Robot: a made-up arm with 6 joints. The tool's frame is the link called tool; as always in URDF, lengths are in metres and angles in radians. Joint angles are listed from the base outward. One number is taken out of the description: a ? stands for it. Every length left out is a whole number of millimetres.
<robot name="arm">
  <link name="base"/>
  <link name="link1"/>
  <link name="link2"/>
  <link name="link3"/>
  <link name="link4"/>
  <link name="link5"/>
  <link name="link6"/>
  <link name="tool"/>
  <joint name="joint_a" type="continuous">
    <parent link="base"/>
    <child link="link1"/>
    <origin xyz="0.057 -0.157 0.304" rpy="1.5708 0 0"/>
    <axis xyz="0 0 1"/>
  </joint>
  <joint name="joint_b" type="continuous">
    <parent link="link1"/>
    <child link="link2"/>
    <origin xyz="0.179 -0.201 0" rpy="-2.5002 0.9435 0.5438"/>
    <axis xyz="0 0 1"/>
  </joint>
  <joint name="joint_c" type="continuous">
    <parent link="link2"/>
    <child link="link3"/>
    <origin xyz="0.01 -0.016 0" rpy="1.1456 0.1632 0.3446"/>
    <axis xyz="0 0 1"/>
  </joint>
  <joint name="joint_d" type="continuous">
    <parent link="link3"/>
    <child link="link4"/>
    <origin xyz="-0.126 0.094 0" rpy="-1.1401 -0.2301 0.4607"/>
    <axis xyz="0 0 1"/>
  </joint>
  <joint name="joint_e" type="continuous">
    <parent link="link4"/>
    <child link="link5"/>
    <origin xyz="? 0.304 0" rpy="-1.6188 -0.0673 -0.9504"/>
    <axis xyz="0 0 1"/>
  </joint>
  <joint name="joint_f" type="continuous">
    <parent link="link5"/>
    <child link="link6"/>
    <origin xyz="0.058 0.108 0" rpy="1.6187 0.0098 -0.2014"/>
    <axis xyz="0 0 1"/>
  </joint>
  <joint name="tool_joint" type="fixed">
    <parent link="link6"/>
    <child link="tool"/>
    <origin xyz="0.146 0.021 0" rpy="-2.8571 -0.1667 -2.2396"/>
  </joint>
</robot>
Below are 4 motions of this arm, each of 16 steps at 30 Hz.
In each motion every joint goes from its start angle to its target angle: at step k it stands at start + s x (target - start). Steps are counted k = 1, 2, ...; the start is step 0. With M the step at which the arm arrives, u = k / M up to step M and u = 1 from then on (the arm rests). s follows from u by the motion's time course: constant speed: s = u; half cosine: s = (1 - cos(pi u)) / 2; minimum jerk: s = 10 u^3 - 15 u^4 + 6 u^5.
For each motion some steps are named. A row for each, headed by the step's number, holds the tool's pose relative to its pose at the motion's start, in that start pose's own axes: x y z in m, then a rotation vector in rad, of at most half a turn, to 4 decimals.
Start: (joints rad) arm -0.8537 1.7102 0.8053 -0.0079 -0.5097 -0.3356
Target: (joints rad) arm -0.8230 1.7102 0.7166 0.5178 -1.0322 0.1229
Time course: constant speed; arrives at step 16
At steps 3, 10, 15, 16:
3: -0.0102 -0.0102 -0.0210 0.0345 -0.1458 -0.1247
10: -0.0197 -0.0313 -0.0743 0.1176 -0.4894 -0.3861
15: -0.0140 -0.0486 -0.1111 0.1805 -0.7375 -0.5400
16: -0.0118 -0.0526 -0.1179 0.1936 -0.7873 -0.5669

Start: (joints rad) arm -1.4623 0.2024 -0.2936 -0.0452 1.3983 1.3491
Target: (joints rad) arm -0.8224 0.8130 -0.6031 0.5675 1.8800 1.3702
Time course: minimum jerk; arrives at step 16
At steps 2, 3, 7, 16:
2: 0.0070 0.0016 0.0035 -0.0110 0.0113 -0.0027
3: 0.0213 0.0049 0.0103 -0.0339 0.0344 -0.0076
7: 0.1742 0.0449 0.0427 -0.2925 0.2668 0.0029
16: 0.3838 0.1494 -0.0662 -0.8387 0.6105 0.3026

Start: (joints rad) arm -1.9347 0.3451 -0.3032 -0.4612 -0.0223 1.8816
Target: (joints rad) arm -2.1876 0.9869 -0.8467 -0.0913 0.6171 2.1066
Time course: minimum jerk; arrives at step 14
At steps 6, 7, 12, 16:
6: 0.0028 0.1304 -0.1009 -0.1046 -0.3723 -0.3616
7: 0.0208 0.1781 -0.1365 -0.1481 -0.4942 -0.4929
12: 0.1504 0.3296 -0.2400 -0.3408 -0.8644 -0.9640
16: 0.1588 0.3356 -0.2437 -0.3519 -0.8791 -0.9865

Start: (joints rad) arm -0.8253 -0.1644 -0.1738 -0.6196 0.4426 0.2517
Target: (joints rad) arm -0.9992 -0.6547 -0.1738 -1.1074 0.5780 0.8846
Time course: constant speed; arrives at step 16
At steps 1, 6, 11, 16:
1: -0.0135 0.0076 -0.0060 -0.0173 0.0020 0.0151
6: -0.0864 0.0298 -0.0354 -0.0992 0.0017 0.0945
11: -0.1630 0.0242 -0.0606 -0.1672 -0.0145 0.1814
16: -0.2353 -0.0088 -0.0786 -0.2140 -0.0435 0.2759

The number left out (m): -0.178
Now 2 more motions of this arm.
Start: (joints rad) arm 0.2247 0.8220 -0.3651 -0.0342 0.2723 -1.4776
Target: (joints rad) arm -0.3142 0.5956 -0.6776 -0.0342 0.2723 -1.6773
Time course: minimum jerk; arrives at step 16
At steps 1, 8, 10, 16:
1: 0.0004 0.0000 -0.0003 -0.0001 0.0009 0.0004
8: 0.0877 -0.0119 -0.0750 0.0092 0.2041 0.0896
10: 0.1197 -0.0248 -0.1180 0.0320 0.2967 0.1222
16: 0.1503 -0.0465 -0.1770 0.0757 0.4073 0.1547

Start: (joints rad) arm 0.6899 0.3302 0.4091 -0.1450 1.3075 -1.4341
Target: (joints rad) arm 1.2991 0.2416 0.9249 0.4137 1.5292 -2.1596
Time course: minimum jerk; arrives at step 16
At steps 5, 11, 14, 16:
5: -0.0830 -0.0565 -0.0074 0.0580 -0.0991 0.1067
11: -0.3249 -0.2948 -0.1639 0.2086 -0.5536 0.5861
14: -0.3596 -0.3592 -0.2327 0.2246 -0.6963 0.7255
16: -0.3622 -0.3655 -0.2399 0.2256 -0.7109 0.7392

